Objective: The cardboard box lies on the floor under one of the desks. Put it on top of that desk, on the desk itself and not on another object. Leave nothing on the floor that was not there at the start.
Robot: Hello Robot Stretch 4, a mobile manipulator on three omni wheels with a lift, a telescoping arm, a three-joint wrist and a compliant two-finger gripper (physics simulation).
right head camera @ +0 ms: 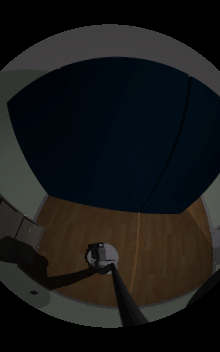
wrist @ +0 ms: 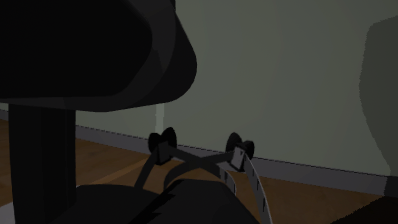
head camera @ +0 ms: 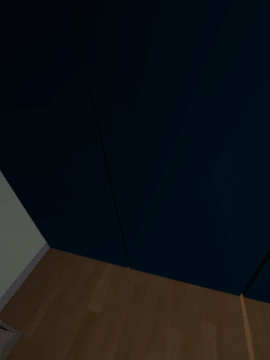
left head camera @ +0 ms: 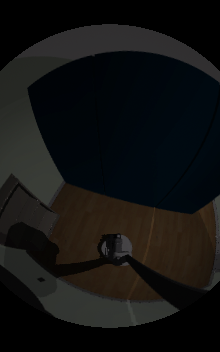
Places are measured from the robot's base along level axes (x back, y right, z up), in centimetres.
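Pixels of known places: gripper, fingertip midpoint: [right head camera: 97, 268] [wrist: 201, 142] [left head camera: 110, 259].
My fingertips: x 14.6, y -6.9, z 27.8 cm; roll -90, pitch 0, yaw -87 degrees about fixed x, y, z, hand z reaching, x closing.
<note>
Behind a point stands the place of what it marks.
The cardboard box and the desks do not show in these views. My gripper [wrist: 201, 142] @(x 14.6, y -6.9, z 27.8 cm) is open in the wrist view, with its two dark fingertips apart and nothing between them. Behind the fingertips are a pale wall and its grey skirting. In both fisheye head views the arm and wrist are folded over the round base, too small to read the fingers there.
A tall dark blue partition [head camera: 185, 165] @(x -79.4, y 18.4, z 111.6 cm) [left head camera: 130, 130] @(x -82.9, y 5.6, z 121.5 cm) [right head camera: 120, 135] @(x -77.9, y 23.7, z 125.7 cm) stands ahead on the wooden floor [head camera: 165, 320] @(x -51.3, y 6.7, z -2.7 cm) [right head camera: 170, 250] @(x 20.2, y 108.0, z -2.7 cm). A grey shelf unit [left head camera: 31, 212] @(x -22.8, y -109.0, z 58.5 cm) stands at the left by the pale wall [wrist: 290, 90] @(x 84.2, y -41.9, z 38.6 cm). A strip of light crosses the floor at the right.
</note>
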